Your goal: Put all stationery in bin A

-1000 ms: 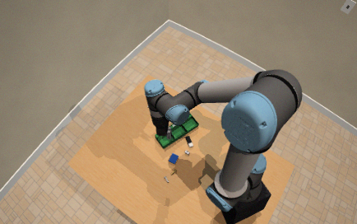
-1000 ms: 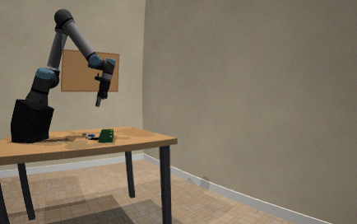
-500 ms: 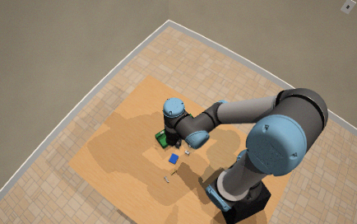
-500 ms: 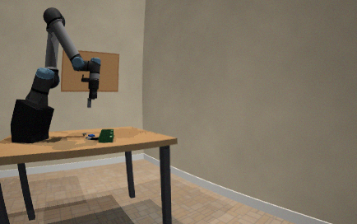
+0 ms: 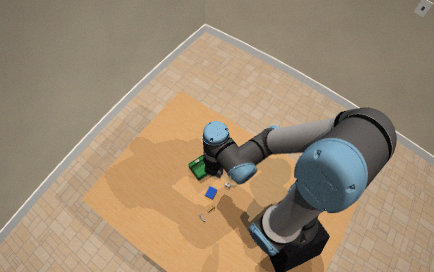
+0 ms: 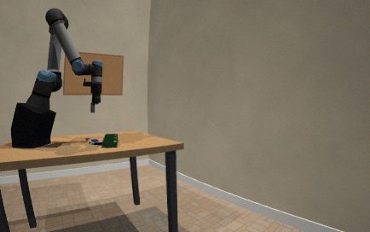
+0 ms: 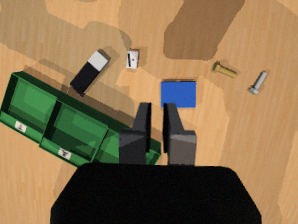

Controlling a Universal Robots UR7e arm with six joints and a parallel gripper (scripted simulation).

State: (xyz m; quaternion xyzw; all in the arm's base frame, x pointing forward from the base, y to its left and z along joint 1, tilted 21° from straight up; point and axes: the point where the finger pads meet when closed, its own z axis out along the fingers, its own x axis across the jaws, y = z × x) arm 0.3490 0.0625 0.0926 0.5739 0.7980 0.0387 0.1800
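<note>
The green bin lies 11 cm ahead of my hand, 10 cm to the right of it and 19 cm below it. Also, from my hand: blue pad: 3 cm to the left, 21 cm below; black block: 1 cm ahead, 10 cm to the right, 20 cm below; brass screw: 5 cm behind, 8 cm to the left, 21 cm below.
</note>
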